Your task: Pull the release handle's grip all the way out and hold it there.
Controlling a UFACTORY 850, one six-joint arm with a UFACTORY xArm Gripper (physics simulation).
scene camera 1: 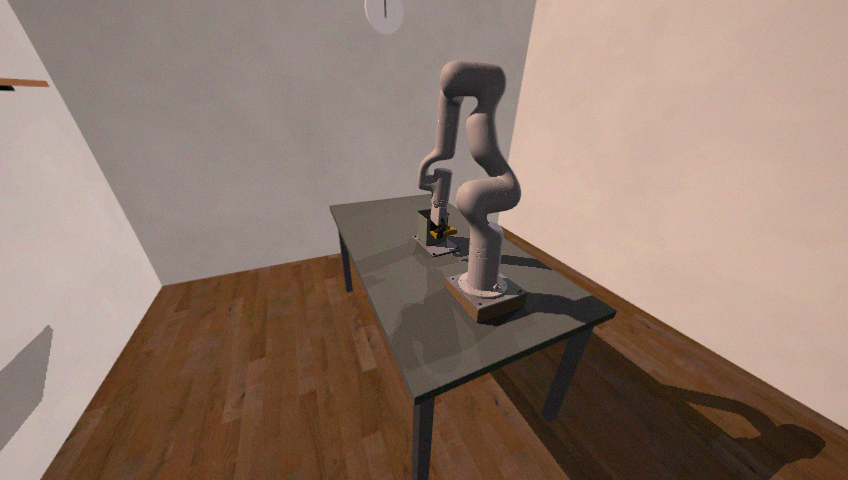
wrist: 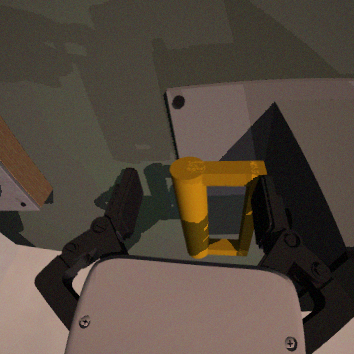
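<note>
The release handle's yellow grip [scene camera 1: 449, 231] [wrist: 192, 205] is a round bar joined by two arms to a yellow back piece, on the side of the dark housing [scene camera 1: 423, 228] [wrist: 320, 160]. My gripper [scene camera 1: 442, 228] [wrist: 196, 183] is open, with its fingers on either side of the grip. In the wrist view the left finger stands well apart from the round bar, and the right finger is close by the back piece, overlapping it in view. Whether that finger touches it I cannot tell.
The housing stands on a light base plate [scene camera 1: 437, 250] [wrist: 210, 110] with bolts, on the grey-green table [scene camera 1: 386, 297] [wrist: 120, 120]. The robot's own wooden mounting block [scene camera 1: 499, 309] [wrist: 25, 170] stands on the table, on the grip's outer side.
</note>
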